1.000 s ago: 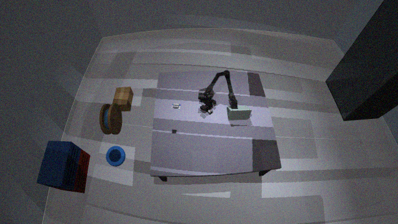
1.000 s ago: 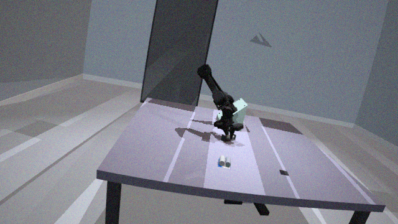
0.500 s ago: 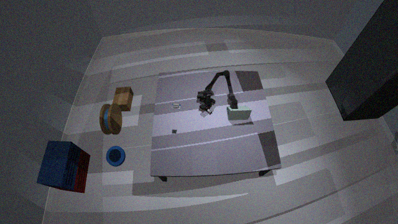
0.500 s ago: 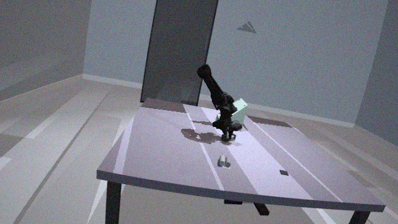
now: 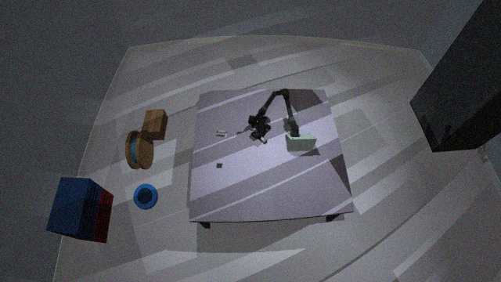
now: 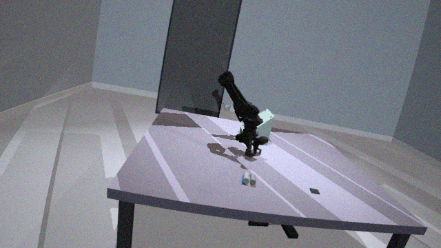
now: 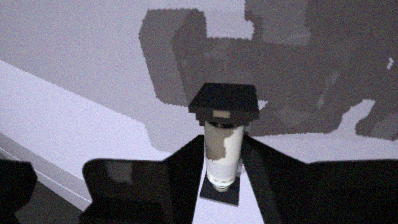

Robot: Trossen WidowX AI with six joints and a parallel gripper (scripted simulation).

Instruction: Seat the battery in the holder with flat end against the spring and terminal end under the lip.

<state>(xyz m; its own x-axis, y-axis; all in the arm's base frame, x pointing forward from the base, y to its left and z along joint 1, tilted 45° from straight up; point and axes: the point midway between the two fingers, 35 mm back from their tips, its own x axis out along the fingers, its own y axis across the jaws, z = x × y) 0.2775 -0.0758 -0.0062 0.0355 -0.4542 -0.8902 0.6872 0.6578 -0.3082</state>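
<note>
Now: gripper tip 10 mm below the battery.
</note>
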